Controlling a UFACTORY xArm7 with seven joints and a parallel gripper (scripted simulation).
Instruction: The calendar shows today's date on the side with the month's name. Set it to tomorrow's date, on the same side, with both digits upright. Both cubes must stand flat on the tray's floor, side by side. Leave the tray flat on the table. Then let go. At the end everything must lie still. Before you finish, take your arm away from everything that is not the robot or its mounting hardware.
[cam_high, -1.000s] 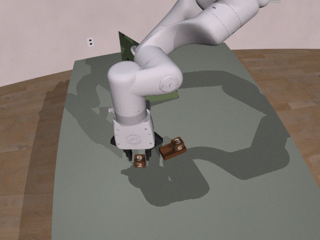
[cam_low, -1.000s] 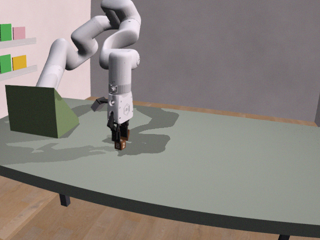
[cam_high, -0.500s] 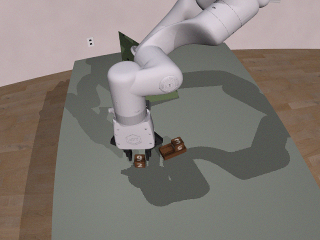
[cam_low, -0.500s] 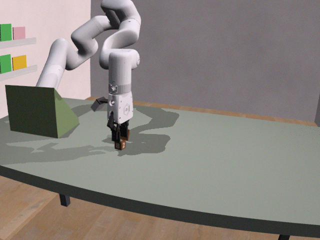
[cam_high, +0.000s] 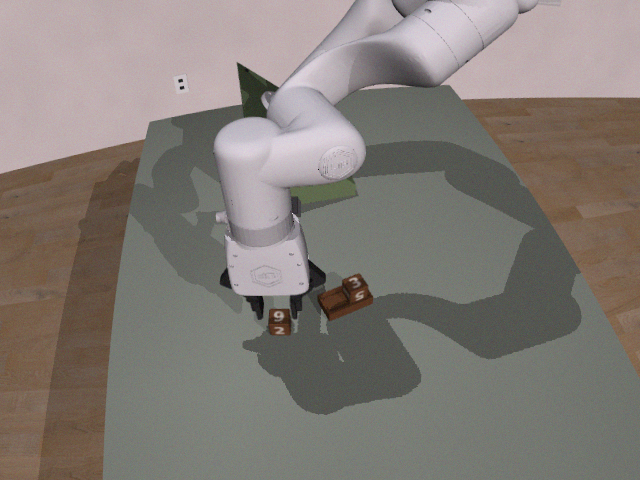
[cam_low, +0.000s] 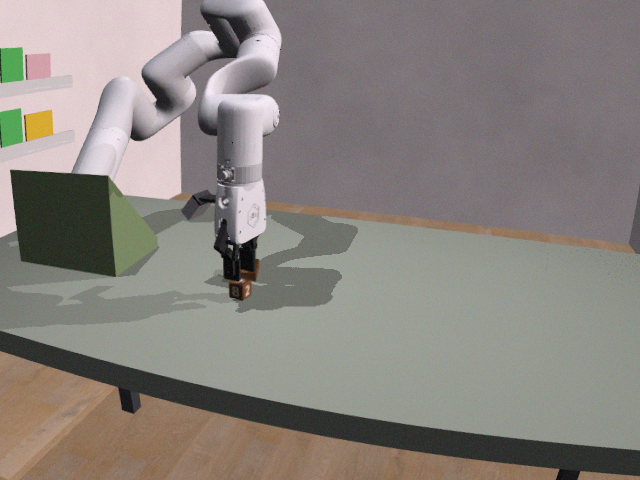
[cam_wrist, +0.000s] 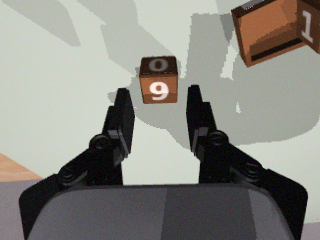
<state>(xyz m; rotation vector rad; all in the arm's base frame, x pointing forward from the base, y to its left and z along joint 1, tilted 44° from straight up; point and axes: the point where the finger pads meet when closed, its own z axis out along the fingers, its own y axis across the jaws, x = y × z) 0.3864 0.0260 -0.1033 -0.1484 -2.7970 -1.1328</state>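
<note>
Now: hand 50 mm above the brown cube. Also, from my hand: tray (30 mm behind, 100 mm to the left, 50 mm below).
</note>
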